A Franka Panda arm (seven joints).
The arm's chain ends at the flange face. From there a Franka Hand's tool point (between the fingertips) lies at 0.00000 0.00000 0.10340 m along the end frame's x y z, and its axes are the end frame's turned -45 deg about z.
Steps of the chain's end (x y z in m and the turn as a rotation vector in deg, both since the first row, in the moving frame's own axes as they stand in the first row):
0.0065, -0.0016, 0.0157, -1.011, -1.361, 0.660
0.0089, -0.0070, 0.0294, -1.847, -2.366, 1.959
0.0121, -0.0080, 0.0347, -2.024, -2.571, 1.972
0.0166, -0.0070, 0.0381, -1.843, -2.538, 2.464
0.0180, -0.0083, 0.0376, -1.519, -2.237, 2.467
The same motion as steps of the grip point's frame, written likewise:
0.0027, 0.0030, 0.0157, 0.247, -1.677, 0.660
0.0059, 0.0006, 0.0293, 0.367, -2.979, 1.959
0.0084, 0.0021, 0.0345, 0.387, -3.249, 1.972
0.0111, 0.0058, 0.0379, 0.491, -3.098, 2.464
0.0138, 0.0058, 0.0375, 0.508, -2.656, 2.467

